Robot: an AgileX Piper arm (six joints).
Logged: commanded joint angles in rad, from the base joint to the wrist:
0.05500 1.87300 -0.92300 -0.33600 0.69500 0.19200
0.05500 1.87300 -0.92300 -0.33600 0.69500 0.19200
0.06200 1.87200 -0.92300 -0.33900 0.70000 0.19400
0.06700 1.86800 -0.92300 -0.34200 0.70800 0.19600
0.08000 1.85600 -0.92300 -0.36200 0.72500 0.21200
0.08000 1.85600 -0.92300 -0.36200 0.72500 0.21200
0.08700 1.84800 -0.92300 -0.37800 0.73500 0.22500
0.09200 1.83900 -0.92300 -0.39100 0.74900 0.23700
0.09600 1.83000 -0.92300 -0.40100 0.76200 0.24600
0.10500 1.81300 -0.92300 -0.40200 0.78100 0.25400
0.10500 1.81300 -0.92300 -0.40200 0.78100 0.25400
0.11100 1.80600 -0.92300 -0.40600 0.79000 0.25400
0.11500 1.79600 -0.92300 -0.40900 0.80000 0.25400
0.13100 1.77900 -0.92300 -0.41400 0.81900 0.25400
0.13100 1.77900 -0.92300 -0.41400 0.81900 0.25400
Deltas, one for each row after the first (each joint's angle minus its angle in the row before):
0.00000 0.00000 0.00000 0.00000 0.00000 0.00000
0.00700 -0.00100 0.00000 -0.00300 0.00500 0.00200
0.00500 -0.00400 0.00000 -0.00300 0.00800 0.00200
0.01300 -0.01200 0.00000 -0.02000 0.01700 0.01600
0.00000 0.00000 0.00000 0.00000 0.00000 0.00000
0.00700 -0.00800 0.00000 -0.01600 0.01000 0.01300
0.00500 -0.00900 0.00000 -0.01300 0.01400 0.01200
0.00400 -0.00900 0.00000 -0.01000 0.01300 0.00900
0.00900 -0.01700 0.00000 -0.00100 0.01900 0.00800
0.00000 0.00000 0.00000 0.00000 0.00000 0.00000
0.00600 -0.00700 0.00000 -0.00400 0.00900 0.00000
0.00400 -0.01000 0.00000 -0.00300 0.01000 0.00000
0.01600 -0.01700 0.00000 -0.00500 0.01900 0.00000
0.00000 0.00000 0.00000 0.00000 0.00000 0.00000

